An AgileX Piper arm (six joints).
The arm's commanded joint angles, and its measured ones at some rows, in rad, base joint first. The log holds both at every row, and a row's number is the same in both.
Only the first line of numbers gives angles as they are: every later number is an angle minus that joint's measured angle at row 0.
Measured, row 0: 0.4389 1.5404 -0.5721 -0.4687 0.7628 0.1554
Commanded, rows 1 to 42: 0.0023 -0.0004 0.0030 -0.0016 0.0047 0.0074; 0.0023 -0.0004 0.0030 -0.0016 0.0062 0.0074; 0.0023 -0.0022 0.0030 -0.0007 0.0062 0.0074; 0.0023 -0.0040 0.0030 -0.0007 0.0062 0.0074; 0.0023 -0.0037 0.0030 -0.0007 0.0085 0.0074; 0.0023 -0.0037 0.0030 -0.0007 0.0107 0.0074; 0.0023 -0.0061 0.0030 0.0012 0.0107 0.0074; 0.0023 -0.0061 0.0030 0.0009 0.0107 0.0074; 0.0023 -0.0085 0.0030 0.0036 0.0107 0.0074; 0.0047 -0.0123 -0.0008 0.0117 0.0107 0.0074; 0.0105 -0.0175 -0.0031 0.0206 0.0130 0.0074; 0.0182 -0.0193 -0.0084 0.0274 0.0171 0.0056; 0.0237 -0.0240 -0.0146 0.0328 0.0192 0.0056; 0.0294 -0.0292 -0.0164 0.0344 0.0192 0.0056; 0.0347 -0.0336 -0.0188 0.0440 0.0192 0.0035; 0.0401 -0.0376 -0.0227 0.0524 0.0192 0.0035; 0.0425 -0.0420 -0.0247 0.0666 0.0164 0.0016; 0.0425 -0.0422 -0.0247 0.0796 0.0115 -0.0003; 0.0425 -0.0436 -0.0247 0.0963 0.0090 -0.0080; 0.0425 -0.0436 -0.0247 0.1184 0.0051 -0.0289; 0.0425 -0.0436 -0.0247 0.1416 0.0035 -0.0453; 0.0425 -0.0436 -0.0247 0.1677 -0.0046 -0.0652; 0.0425 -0.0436 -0.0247 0.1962 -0.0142 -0.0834; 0.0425 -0.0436 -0.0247 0.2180 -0.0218 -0.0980; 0.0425 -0.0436 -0.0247 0.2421 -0.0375 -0.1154; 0.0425 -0.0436 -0.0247 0.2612 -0.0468 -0.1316; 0.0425 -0.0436 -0.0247 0.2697 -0.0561 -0.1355; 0.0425 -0.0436 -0.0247 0.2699 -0.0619 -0.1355; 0.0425 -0.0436 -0.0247 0.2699 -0.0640 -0.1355; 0.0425 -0.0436 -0.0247 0.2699 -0.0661 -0.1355; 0.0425 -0.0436 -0.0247 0.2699 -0.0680 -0.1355; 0.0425 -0.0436 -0.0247 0.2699 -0.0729 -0.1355; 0.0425 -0.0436 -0.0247 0.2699 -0.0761 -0.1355; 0.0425 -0.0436 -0.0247 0.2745 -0.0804 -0.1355; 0.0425 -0.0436 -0.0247 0.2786 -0.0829 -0.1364; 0.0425 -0.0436 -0.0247 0.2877 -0.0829 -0.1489; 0.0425 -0.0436 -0.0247 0.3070 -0.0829 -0.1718; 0.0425 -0.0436 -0.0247 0.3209 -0.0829 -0.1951; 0.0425 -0.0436 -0.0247 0.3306 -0.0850 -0.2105; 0.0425 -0.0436 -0.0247 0.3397 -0.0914 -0.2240; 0.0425 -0.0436 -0.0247 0.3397 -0.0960 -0.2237; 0.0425 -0.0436 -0.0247 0.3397 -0.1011 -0.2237
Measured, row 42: 0.0386 -0.0372 -0.0252 0.2904 -0.0741 -0.1818
